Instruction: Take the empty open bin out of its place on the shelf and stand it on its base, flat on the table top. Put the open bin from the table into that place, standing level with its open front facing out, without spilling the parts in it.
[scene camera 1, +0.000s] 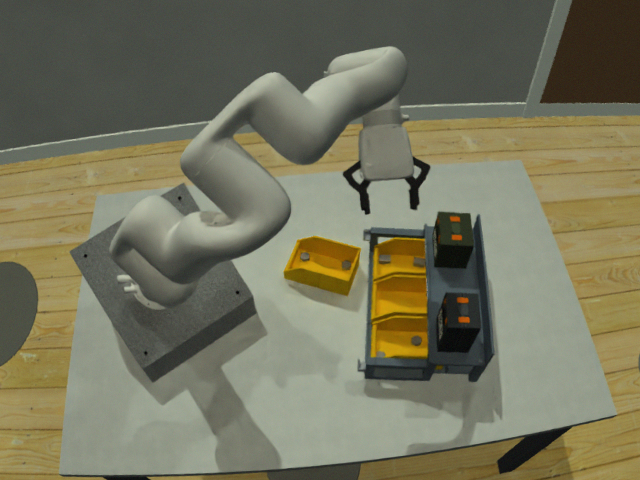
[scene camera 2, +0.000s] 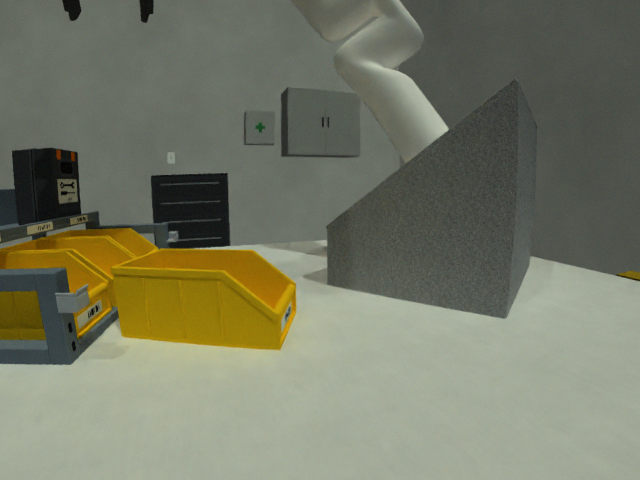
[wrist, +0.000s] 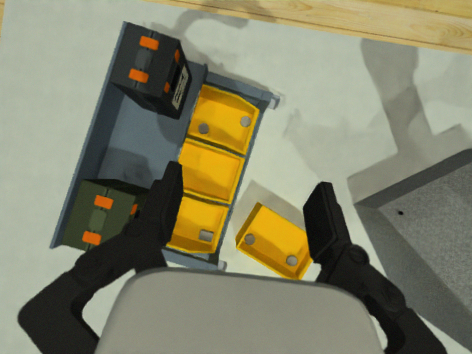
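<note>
The empty yellow open bin sits in the middle place of the blue-grey shelf, between two yellow bins with grey parts. The other open bin stands level on the table top, turned at an angle beside the shelf's open front, its low front towards the robot base. Two grey parts show inside it in scene view 1 and the wrist view. My gripper is open and empty, high above the table and shelf, fingers apart.
A green box and a dark box stand on the shelf's upper board. The grey wedge-shaped robot base stands on the table across from the shelf front.
</note>
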